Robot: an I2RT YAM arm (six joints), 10 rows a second.
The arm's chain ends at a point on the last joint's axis. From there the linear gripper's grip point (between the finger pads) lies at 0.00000 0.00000 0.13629 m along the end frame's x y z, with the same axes.
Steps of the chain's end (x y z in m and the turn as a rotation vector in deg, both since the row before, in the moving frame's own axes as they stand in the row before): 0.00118, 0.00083, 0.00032, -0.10, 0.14, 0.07; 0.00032, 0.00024, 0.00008, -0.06, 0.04, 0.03; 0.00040, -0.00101, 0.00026, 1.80, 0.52, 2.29; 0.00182, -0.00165, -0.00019, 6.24, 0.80, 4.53; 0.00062, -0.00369, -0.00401, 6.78, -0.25, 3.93; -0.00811, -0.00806, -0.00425, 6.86, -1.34, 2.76
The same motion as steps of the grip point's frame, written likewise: 0.00151, 0.00107, 0.00032, -0.10, 0.14, 0.07; 0.00042, 0.00038, 0.00008, -0.06, 0.04, 0.03; 0.00172, -0.00527, 0.00019, 1.80, 0.52, 2.29; 0.00430, -0.01637, -0.00101, 6.24, 0.80, 4.53; 0.00058, -0.01979, -0.00496, 6.78, -0.25, 3.93; -0.01090, -0.02441, -0.00526, 6.86, -1.34, 2.76
